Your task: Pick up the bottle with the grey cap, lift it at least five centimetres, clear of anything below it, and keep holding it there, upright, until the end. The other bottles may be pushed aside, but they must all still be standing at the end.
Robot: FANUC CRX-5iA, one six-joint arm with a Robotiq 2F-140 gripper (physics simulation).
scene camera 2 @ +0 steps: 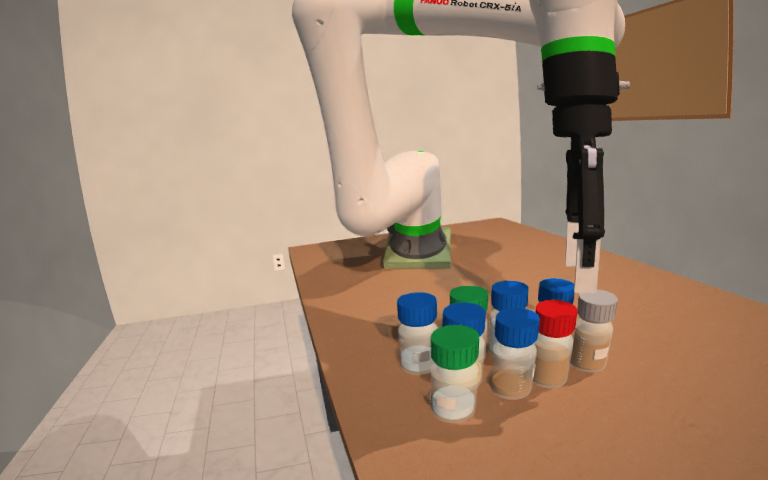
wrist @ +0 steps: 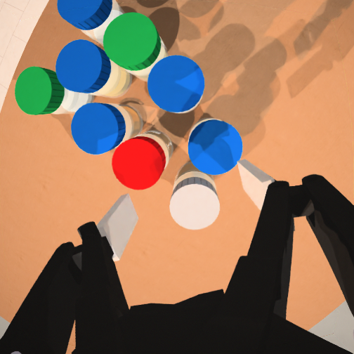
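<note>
The bottle with the grey cap stands upright on the table at the right end of the group; its cap looks nearly white in the wrist view. My gripper is open and empty, pointing down, with its fingertips at or above cap height. In the wrist view the grey cap shows between the two pads, nearer the right one. The right pad's tip shows close to the edge of a blue cap. A red-capped bottle stands next to the grey-capped one, up and left in the wrist view.
Other upright bottles have blue caps and green caps, packed beyond the red one. Another blue-capped bottle stands behind. The brown table carries them; the robot's base is at the back.
</note>
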